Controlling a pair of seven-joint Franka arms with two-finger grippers.
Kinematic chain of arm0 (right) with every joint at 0, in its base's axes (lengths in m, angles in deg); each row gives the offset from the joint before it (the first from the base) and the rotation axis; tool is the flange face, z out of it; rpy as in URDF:
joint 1: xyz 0 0 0.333 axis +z
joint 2: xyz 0 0 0 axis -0.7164 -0.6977 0
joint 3: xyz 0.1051 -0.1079 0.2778 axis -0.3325 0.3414 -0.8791
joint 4: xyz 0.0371 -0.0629 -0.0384 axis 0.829 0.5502 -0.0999
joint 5: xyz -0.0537 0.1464 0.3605 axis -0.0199 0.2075 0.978
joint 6: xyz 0 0 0 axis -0.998 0.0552 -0.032
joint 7: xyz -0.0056 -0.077 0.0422 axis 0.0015 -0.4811 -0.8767
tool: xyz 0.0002 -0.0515 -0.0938 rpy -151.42 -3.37 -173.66
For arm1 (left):
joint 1: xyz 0 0 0.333 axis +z
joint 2: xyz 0 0 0 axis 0.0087 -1 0
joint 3: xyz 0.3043 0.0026 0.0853 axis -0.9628 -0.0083 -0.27
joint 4: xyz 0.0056 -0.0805 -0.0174 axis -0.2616 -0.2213 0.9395
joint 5: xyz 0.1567 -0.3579 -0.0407 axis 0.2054 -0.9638 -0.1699
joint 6: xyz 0 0 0 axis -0.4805 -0.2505 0.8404
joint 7: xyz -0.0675 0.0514 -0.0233 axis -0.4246 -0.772 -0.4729
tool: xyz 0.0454 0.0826 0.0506 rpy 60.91 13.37 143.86
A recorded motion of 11 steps. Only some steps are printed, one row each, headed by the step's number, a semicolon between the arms.
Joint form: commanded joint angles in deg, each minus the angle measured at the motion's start. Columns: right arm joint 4, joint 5, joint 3, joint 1, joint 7, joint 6, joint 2; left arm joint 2, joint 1, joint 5, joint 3, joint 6, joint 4, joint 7.
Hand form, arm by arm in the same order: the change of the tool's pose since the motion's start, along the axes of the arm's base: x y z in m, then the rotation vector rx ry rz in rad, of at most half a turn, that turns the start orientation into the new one. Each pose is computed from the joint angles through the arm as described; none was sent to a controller.
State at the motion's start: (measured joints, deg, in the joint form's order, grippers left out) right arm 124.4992 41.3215 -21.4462 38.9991 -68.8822 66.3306 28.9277; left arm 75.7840 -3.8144 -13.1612 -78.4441 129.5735 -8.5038 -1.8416
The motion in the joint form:
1: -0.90 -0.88 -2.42 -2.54 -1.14 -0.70 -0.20; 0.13 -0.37 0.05 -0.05 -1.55 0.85 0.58
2: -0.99 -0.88 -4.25 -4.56 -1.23 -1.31 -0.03; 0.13 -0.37 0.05 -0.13 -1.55 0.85 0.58
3: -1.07 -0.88 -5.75 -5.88 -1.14 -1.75 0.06; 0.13 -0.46 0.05 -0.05 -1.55 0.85 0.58
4: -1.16 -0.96 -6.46 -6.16 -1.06 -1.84 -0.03; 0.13 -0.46 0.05 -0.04 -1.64 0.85 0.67
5: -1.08 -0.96 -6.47 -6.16 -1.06 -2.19 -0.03; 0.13 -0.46 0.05 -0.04 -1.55 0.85 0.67
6: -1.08 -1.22 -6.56 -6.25 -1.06 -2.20 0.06; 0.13 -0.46 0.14 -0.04 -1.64 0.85 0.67
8: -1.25 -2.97 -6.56 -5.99 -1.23 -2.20 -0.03; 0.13 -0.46 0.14 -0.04 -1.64 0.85 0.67
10: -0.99 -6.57 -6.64 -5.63 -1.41 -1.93 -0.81; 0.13 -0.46 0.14 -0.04 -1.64 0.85 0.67
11: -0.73 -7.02 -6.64 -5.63 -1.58 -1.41 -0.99; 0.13 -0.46 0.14 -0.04 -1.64 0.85 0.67
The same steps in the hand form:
1: -0.0001 -0.0030 0.0042 -0.0141 -0.0018 0.0172; -0.0035 -0.0027 0.0059 0.0016 0.0098 0.0049
2: -0.0022 -0.0046 0.0056 -0.0151 0.0043 0.0160; -0.0035 -0.0020 0.0059 0.0015 0.0098 0.0063
3: -0.0036 -0.0027 0.0064 -0.0160 0.0091 0.0180; -0.0036 -0.0036 0.0059 0.0016 0.0098 0.0033
4: -0.0035 0.0011 0.0061 -0.0172 0.0107 0.0241; -0.0037 -0.0037 0.0057 0.0017 0.0113 0.0048
5: -0.0042 0.0011 0.0050 -0.0176 0.0181 0.0246; -0.0036 -0.0037 0.0059 0.0016 0.0097 0.0047
6: -0.0047 0.0007 0.0058 -0.0225 0.0166 0.0241; -0.0037 -0.0035 0.0057 0.0033 0.0112 0.0048
8: -0.0042 -0.0006 0.0062 -0.0522 0.0138 0.0283; -0.0037 -0.0035 0.0057 0.0033 0.0112 0.0048
10: 0.0008 -0.0049 -0.0024 -0.1114 0.0240 0.0334; -0.0037 -0.0035 0.0057 0.0033 0.0112 0.0048
11: 0.0029 -0.0059 -0.0054 -0.1182 0.0222 0.0360; -0.0037 -0.0035 0.0057 0.0033 0.0112 0.0048

